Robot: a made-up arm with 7 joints.
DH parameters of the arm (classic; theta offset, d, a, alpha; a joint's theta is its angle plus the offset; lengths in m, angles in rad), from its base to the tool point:
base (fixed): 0 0 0 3.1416
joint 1: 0 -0.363 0 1.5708
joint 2: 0 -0.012 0 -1.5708
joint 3: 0 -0.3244 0 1.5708
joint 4: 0 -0.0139 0 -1.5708
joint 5: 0 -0.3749 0 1.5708
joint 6: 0 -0.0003 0 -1.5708
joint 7: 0 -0.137 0 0
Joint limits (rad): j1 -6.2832..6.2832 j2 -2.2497..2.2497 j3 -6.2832..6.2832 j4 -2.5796..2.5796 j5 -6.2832..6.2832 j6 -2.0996..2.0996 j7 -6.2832..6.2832
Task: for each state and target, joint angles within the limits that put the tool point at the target. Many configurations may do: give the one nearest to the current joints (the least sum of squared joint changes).
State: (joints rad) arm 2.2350 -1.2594 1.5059 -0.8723 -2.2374 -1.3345 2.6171
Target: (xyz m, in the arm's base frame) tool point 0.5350 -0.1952 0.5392
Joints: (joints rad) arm 2.7201 -1.0437 1.7584 -1.4515 -2.1150 -1.3638 2.6171
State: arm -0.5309 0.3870 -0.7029 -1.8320 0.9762 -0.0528 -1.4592
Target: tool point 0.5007 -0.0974 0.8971
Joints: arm -0.7259 0.8538 -1.0400 -1.0545 0.9629 0.1189 -1.4592
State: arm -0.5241 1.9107 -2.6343 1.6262 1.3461 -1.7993 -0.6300
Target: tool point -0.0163 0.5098 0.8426
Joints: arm -1.2824 1.2770 -2.3852 1.0110 1.1416 -1.0384 -0.6300
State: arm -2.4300 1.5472 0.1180 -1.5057 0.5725 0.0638 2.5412
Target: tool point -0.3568 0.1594 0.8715
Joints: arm -2.5119 1.5449 0.2219 -1.4453 0.5706 0.0611 2.5412
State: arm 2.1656 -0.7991 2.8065 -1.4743 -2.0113 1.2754 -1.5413
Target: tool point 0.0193 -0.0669 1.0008
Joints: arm 2.1699 -0.6579 2.7618 -1.1266 -1.9351 1.0398 -1.5413
